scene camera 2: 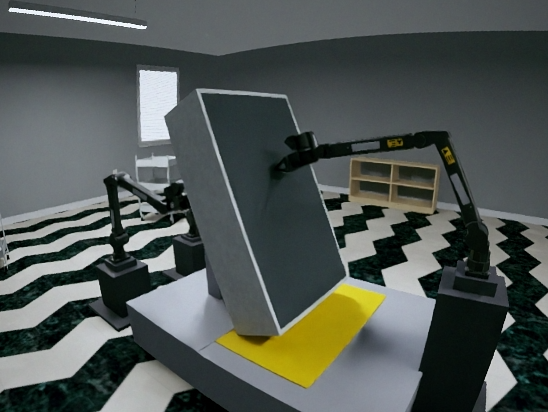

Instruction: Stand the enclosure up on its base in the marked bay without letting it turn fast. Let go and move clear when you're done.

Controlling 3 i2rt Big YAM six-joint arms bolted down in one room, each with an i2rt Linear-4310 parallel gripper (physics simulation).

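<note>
The enclosure, a tall grey box with a dark front face and pale edges, is tilted, its top leaning to the picture's left. Its lower end is over the yellow marked bay; whether its lowest edge touches is unclear. The right-hand arm's gripper has its fingers apart, at the dark face, with no part of the enclosure visibly between them; contact is unclear. The left-hand arm reaches to the enclosure's rear left side, where its gripper is dark and partly hidden. Another arm stands behind, mostly hidden by the enclosure; its gripper cannot be made out.
The bay lies on a pale stepped platform. A grey upright block stands behind the enclosure's lower left side. Dark pedestals carry the arms. A wooden shelf unit and a white rack stand farther back.
</note>
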